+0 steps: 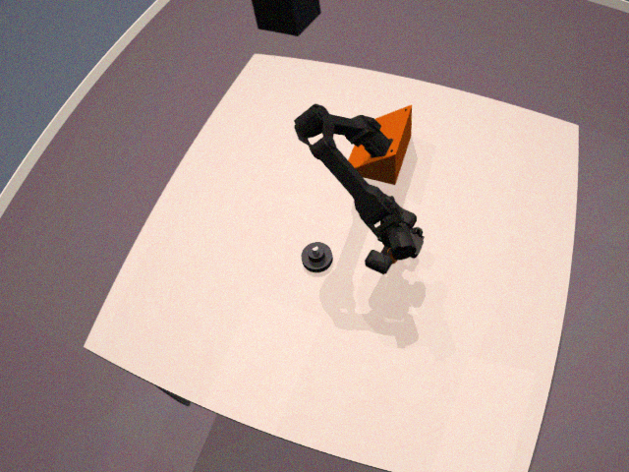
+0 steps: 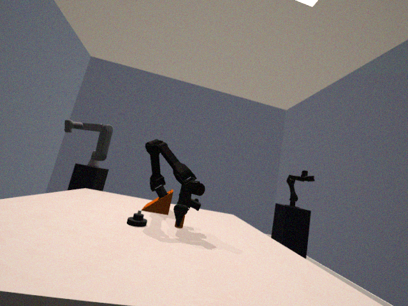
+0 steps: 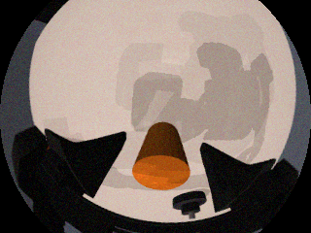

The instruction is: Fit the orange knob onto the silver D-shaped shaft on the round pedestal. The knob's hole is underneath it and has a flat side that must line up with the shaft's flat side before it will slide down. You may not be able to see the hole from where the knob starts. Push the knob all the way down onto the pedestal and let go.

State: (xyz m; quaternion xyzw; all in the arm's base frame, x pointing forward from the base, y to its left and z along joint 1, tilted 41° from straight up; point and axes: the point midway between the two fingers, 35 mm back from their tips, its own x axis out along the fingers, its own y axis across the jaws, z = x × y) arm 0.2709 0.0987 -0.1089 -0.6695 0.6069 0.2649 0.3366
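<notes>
Right now the orange knob is 3 cm above my gripper tip. Round my gripper tip: black round pedestal (18 cm to the right, 9 cm ahead, 2 cm above).
</notes>
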